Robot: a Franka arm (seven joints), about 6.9 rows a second.
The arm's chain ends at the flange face. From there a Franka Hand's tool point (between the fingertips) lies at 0.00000 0.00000 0.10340 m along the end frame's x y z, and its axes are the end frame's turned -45 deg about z.
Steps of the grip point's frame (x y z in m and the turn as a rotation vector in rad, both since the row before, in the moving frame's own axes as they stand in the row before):
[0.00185, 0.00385, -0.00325, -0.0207, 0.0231, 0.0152]
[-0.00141, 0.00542, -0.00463, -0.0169, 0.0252, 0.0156]
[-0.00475, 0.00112, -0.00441, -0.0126, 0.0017, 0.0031]
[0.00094, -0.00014, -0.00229, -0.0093, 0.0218, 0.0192]
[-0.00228, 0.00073, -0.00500, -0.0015, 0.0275, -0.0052]
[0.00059, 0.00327, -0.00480, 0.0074, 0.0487, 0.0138]
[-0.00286, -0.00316, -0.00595, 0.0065, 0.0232, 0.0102]
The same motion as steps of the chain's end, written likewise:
[0.00083, 0.00157, -0.00320, 0.0017, 0.0310, 0.0152]
[-0.00025, 0.00541, -0.00458, 0.0059, 0.0298, 0.0156]
[-0.00361, 0.00335, -0.00440, -0.0077, 0.0101, 0.0031]
[-0.00172, 0.00013, -0.00226, 0.0088, 0.0220, 0.0192]
[-0.00321, 0.00403, -0.00496, 0.0184, 0.0205, -0.0052]
[-0.00032, 0.00597, -0.00467, 0.0397, 0.0292, 0.0138]
[-0.00549, 0.00195, -0.00592, 0.0210, 0.0118, 0.0102]

